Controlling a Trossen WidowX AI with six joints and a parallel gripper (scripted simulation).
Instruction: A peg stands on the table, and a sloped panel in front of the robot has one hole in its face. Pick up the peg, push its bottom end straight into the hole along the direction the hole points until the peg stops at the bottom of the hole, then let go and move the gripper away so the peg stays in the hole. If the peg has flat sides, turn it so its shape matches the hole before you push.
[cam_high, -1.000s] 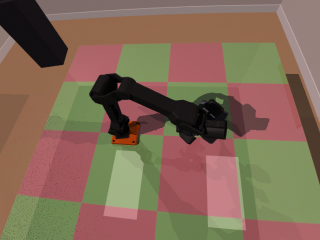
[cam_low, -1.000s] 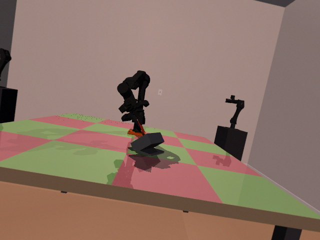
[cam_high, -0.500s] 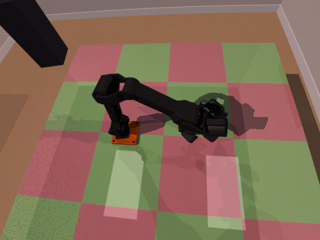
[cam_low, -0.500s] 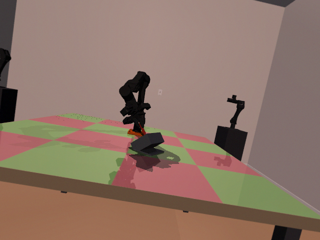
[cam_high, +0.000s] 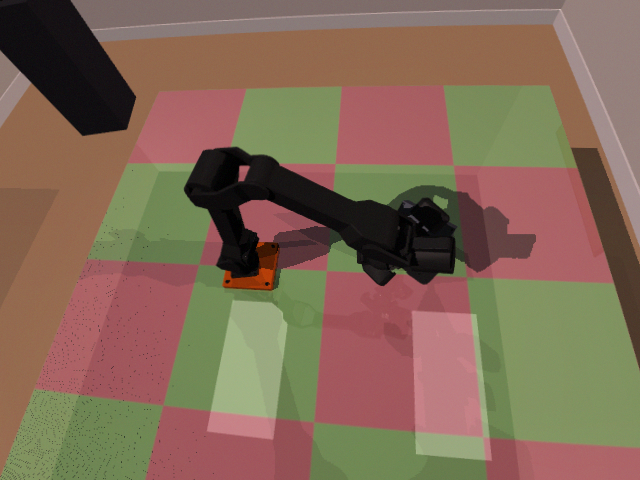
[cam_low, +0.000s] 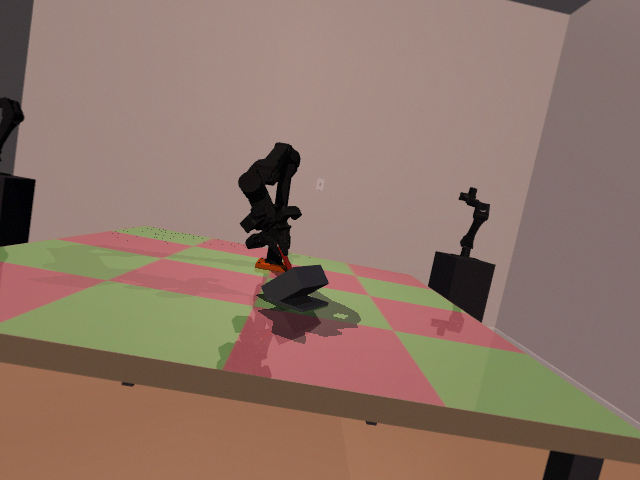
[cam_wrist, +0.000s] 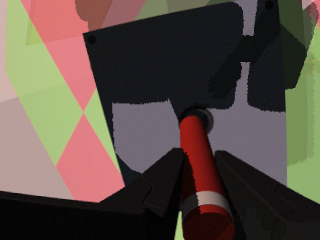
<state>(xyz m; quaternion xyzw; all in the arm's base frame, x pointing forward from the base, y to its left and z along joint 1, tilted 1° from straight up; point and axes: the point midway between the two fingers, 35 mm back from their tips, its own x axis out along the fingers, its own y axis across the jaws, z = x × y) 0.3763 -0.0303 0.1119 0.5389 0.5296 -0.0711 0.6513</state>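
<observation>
Now: the grey sloped panel 6 cm below my gripper tip, 4 cm to the left of it and 3 cm ahead of it. The rest, counted from my gripper tip: dark red peg: 1 cm to the right, 1 cm behind, 1 cm above.
</observation>
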